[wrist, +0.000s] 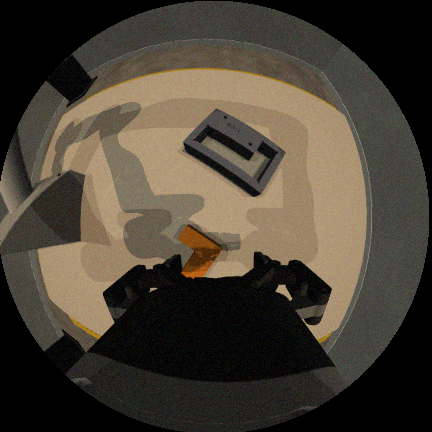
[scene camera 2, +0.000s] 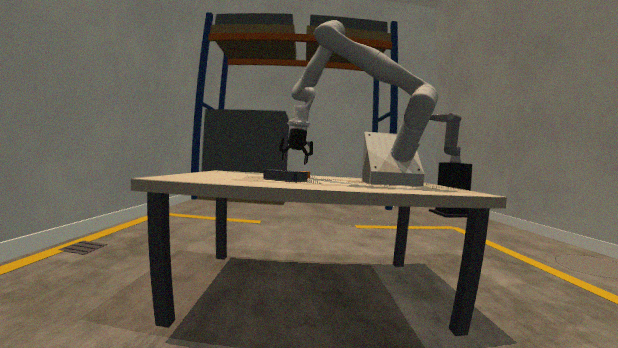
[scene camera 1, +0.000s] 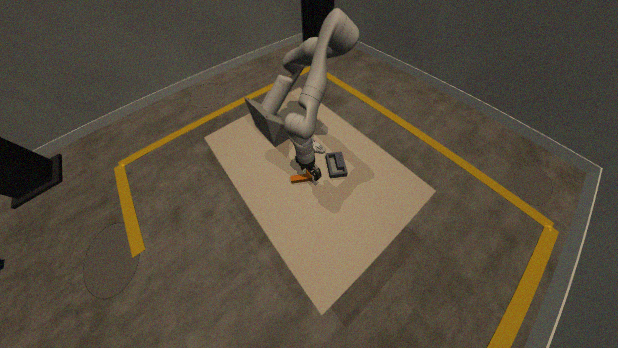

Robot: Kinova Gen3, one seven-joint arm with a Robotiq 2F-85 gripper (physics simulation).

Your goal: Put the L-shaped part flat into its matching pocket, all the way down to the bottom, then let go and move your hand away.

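Seen in the pictures: gripper, fingertip midpoint: [wrist: 216,261] [scene camera 2: 294,163] [scene camera 1: 309,174]; arm's base, origin of the base link: [scene camera 2: 400,154] [scene camera 1: 268,111].
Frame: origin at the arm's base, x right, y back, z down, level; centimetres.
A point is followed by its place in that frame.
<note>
The orange L-shaped part [scene camera 1: 299,178] {x 12.3, y -42.0, z 10.0 cm} [scene camera 2: 309,174] {x 13.9, y -38.0, z 11.3 cm} [wrist: 204,256] {x 8.4, y -43.7, z 10.0 cm} lies flat on the table [scene camera 1: 325,265] {x 29.6, y -79.6, z 13.0 cm} [scene camera 2: 320,193] {x -38.2, y -37.6, z 13.9 cm}. In the wrist view its short arm points up and left, and the gripper body hides the end of its long arm. The dark grey block [scene camera 1: 343,175] {x -6.3, y -55.6, z 11.0 cm} [scene camera 2: 280,175] {x -12.6, y -49.8, z 11.0 cm} [wrist: 223,168] {x -4.3, y -46.2, z 10.1 cm} with the L-shaped pocket sits apart from the part; the pocket shows empty in the wrist view. My gripper [scene camera 1: 315,179] {x 8.0, y -45.2, z 6.4 cm} [scene camera 2: 295,159] {x 8.0, y -45.2, z 6.4 cm} [wrist: 216,261] {x 8.0, y -45.2, z 6.4 cm} is open and empty, above the table. In the wrist view the part shows nearer the left finger than the right.
The arm's grey base wedge [scene camera 1: 267,122] {x 8.7, y -14.4, z -6.6 cm} [scene camera 2: 397,177] {x -6.8, y -3.7, z 9.8 cm} [wrist: 55,215] {x 3.1, y -14.7, z 5.6 cm} stands on the table. A small pale object [scene camera 1: 318,147] lies beside the arm. A tall rack [scene camera 2: 201,90] and a dark panel [scene camera 2: 245,140] stand behind the table. Arm shadows fall around the part.
</note>
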